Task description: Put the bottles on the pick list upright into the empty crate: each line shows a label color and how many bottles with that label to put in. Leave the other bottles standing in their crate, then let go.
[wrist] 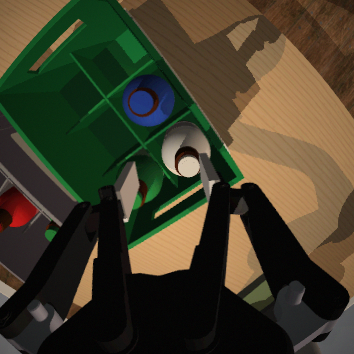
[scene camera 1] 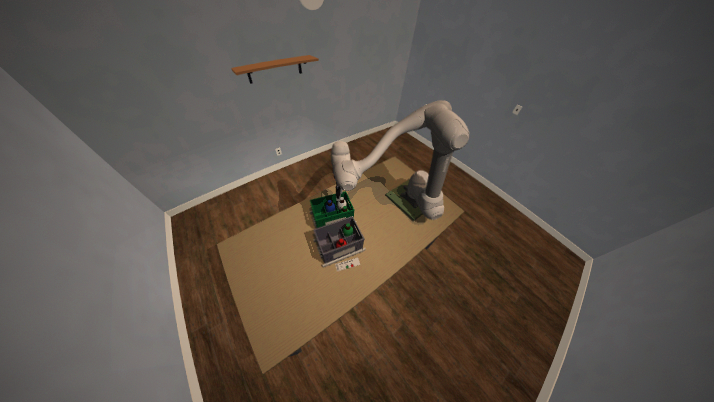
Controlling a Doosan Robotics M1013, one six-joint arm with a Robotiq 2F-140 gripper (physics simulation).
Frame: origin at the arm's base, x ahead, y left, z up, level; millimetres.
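Seen in the pictures: gripper, fingertip midpoint: [wrist: 167, 169] [scene camera 1: 339, 196]; arm's base, link origin: [wrist: 275, 318] [scene camera 1: 414, 196].
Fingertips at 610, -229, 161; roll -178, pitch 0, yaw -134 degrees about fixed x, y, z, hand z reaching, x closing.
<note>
Pixels of each thing's top centre, then the offset from my fingertips to it, as dx, dy, dz. "spot": a spot on its surface instead. Level surfaces: height alone.
- green crate, top centre: [wrist: 107, 130] [scene camera 1: 331, 204] +74, +14, -26
- green-labelled bottle, top centre: [wrist: 130, 200] +3, +75, -38
- white-labelled bottle, top centre: [wrist: 188, 166] [scene camera 1: 341, 198] -25, -7, -38
- blue-labelled bottle, top centre: [wrist: 140, 102] [scene camera 1: 329, 201] +65, -31, -38
- grey crate, surface spot: [scene camera 1: 320, 247] spot: +295, +256, -25
- upright green bottle, top centre: [wrist: 51, 236] [scene camera 1: 348, 224] +64, +208, -38
- red bottle, top centre: [scene camera 1: 341, 240] +162, +279, -38
- pick list, top centre: [scene camera 1: 347, 264] +179, +383, -200
- wooden table, surface height: dz -201
My gripper [scene camera 1: 339, 194] [wrist: 167, 169] is open, with nothing between its pads, low over the green crate [scene camera 1: 332, 218] [wrist: 175, 201]. In the wrist view its left finger partly hides a green-labelled bottle [wrist: 151, 176], and its right finger overlaps the edge of a white-labelled bottle [scene camera 1: 342, 203] [wrist: 184, 140]. A blue-labelled bottle [scene camera 1: 330, 206] [wrist: 162, 102] stands in a neighbouring compartment. The grey crate [scene camera 1: 320, 247] holds an upright green bottle [scene camera 1: 348, 230] [wrist: 51, 231] and a red bottle [scene camera 1: 341, 243] [wrist: 19, 207]. The pick list [scene camera 1: 353, 262] shows green and red marks; its numbers are unreadable.
The two crates stand side by side on the wooden table [scene camera 1: 280, 280]. The pick list lies beside the grey crate's front. The arm's base stands on a green plate [scene camera 1: 400, 204] at the right. A wooden shelf [scene camera 1: 275, 64] hangs on the far wall.
</note>
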